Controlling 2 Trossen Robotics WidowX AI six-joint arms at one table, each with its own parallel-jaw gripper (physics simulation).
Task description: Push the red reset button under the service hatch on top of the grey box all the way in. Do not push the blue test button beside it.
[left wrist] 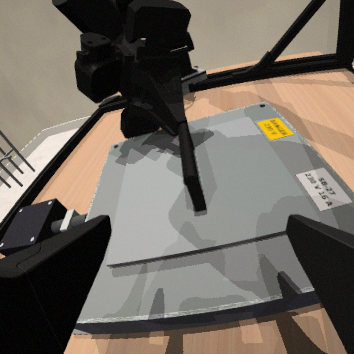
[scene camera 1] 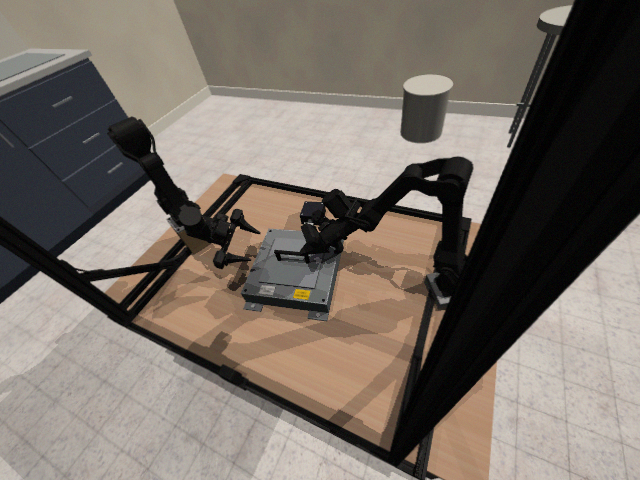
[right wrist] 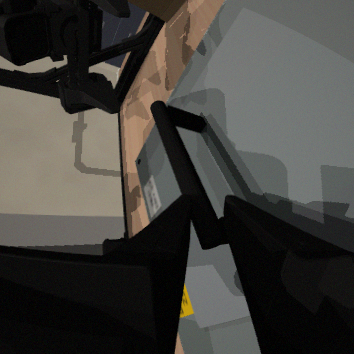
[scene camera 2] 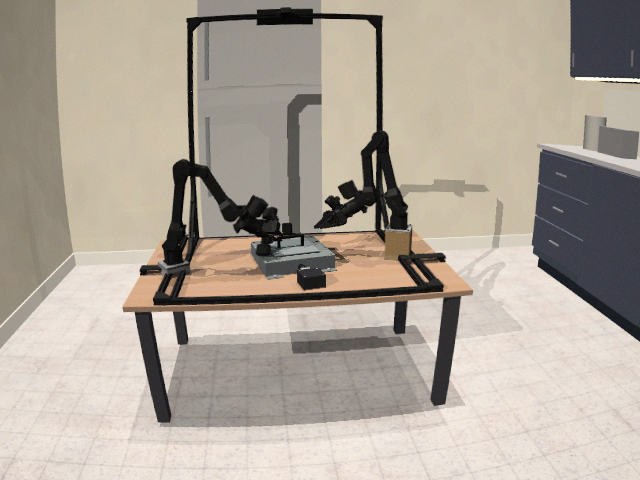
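The grey box [scene camera 1: 290, 291] [scene camera 2: 290, 267] [left wrist: 197, 291] [right wrist: 218, 309] sits mid-table. The flat hatch [scene camera 1: 285, 273] [left wrist: 147, 197] [right wrist: 281, 88] covers its top and carries a black bar handle [scene camera 1: 290, 255] [scene camera 2: 294, 235] [left wrist: 191, 168] [right wrist: 172, 147]. My right gripper [scene camera 1: 310, 252] [scene camera 2: 270, 240] [left wrist: 179, 128] [right wrist: 206, 203] is shut on one end of that handle. In the right wrist view a dark gap shows under the hatch edge by the handle. My left gripper [scene camera 1: 239, 240] [scene camera 2: 320, 221] [left wrist: 199, 223] is open and empty, hovering beside the box's edge.
A small black box [scene camera 2: 310, 277] [left wrist: 28, 219] stands on the table next to the grey box. A tan block [scene camera 2: 397, 243] stands under the left arm's base. Black frame rails [scene camera 1: 228, 195] run round the table. A yellow warning label [scene camera 1: 301, 294] [left wrist: 274, 128] marks the box.
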